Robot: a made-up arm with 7 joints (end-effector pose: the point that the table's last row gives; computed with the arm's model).
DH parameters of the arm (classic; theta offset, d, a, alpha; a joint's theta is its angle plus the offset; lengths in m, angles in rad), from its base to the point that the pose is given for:
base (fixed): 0 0.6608 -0.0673 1.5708
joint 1: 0 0.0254 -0.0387 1.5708
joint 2: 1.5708 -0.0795 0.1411 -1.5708
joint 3: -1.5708 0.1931 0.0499 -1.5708
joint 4: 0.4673 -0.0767 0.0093 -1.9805
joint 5: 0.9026 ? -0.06 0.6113
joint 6: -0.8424 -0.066 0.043 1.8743
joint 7: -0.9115 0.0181 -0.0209 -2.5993
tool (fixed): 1.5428 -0.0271 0 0
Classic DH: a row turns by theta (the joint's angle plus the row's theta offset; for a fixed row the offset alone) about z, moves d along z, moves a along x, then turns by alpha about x.
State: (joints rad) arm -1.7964 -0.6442 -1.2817 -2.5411 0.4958 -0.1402 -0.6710
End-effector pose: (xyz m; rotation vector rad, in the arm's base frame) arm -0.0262 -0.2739 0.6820 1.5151 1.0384 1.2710
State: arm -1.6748 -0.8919 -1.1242 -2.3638 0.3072 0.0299 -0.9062
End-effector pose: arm -0.0117 -0.2818 0.6214 1.4390 0.7926 1.7139
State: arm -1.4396 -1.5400 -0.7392 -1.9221 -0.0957 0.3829 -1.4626
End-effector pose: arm 0.0758 -0.2383 0.5097 0.9344 0.1397 2.5216
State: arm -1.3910 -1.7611 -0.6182 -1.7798 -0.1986 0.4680 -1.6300
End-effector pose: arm 0.1016 -0.2106 0.4857 0.7630 -0.0996 2.6487
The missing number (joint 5, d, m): -0.0793
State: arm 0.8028 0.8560 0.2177 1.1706 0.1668 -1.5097 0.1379
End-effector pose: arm -0.2838 0.0472 0.3497 0.9662 0.2036 -0.0064
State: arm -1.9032 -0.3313 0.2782 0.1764 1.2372 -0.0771 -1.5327
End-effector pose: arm -0.0806 -0.3163 0.8914 -0.1641 0.8705 0.9589
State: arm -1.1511 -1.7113 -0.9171 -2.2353 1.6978 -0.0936 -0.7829
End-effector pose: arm 0.1365 -0.2393 0.5124 -0.2663 -1.1965 -2.7617
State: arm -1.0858 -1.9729 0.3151 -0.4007 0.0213 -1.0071 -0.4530
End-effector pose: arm 0.1440 -0.2274 0.5022 0.4846 -2.3556 -0.3143
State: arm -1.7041 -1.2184 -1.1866 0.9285 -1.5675 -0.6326 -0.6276
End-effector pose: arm 0.0406 -0.2700 0.8540 -2.2498 -0.8849 1.0056
